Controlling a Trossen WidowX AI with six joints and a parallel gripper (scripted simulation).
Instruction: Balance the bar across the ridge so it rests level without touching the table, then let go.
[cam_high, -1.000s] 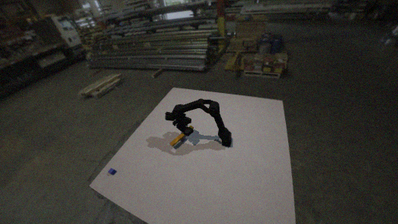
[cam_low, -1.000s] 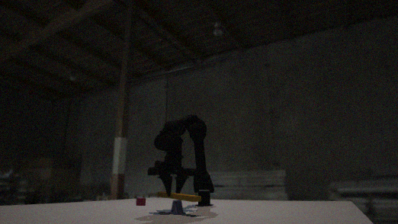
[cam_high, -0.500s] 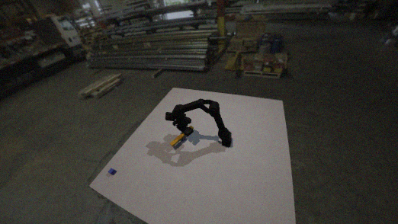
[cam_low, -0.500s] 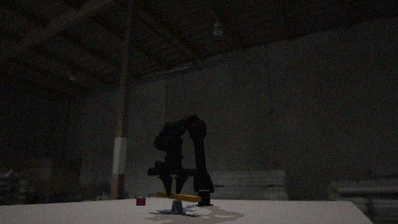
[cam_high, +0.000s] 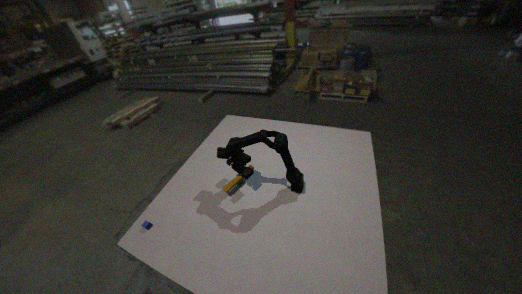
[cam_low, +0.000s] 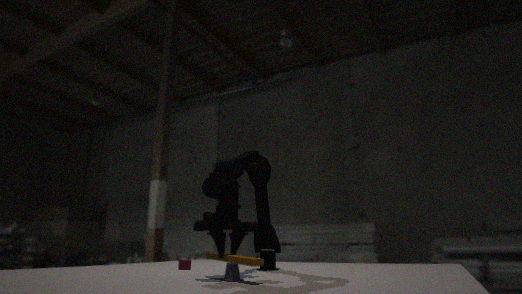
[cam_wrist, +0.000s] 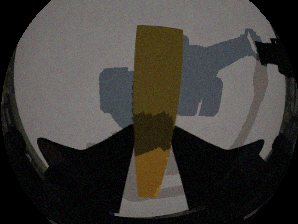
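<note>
The yellow bar lies 3 cm to the left of my gripper tip and 1 cm ahead of it. The rest, counted from my gripper tip: small blue cube: 46 cm to the left, 40 cm ahead, 4 cm below; small red cube: 31 cm to the right, 19 cm behind, 4 cm below.
</note>
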